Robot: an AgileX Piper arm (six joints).
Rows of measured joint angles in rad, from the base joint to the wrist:
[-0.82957 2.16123 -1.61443 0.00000 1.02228 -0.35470]
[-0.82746 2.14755 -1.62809 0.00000 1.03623 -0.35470]
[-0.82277 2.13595 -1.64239 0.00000 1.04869 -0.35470]
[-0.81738 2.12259 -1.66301 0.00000 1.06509 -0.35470]
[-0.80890 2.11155 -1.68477 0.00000 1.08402 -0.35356]
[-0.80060 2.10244 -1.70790 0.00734 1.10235 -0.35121]
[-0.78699 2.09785 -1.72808 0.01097 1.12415 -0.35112]
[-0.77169 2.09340 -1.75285 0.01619 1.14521 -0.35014]
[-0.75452 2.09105 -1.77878 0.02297 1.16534 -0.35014]
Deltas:
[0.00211 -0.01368 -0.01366 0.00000 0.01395 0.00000]
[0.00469 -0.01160 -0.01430 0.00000 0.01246 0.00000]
[0.00539 -0.01336 -0.02062 0.00000 0.01640 0.00000]
[0.00848 -0.01104 -0.02176 0.00000 0.01893 0.00114]
[0.00830 -0.00911 -0.02313 0.00734 0.01833 0.00235]
[0.01361 -0.00459 -0.02018 0.00363 0.02180 0.00009]
[0.01530 -0.00445 -0.02477 0.00522 0.02106 0.00098]
[0.01717 -0.00235 -0.02593 0.00678 0.02013 0.00000]

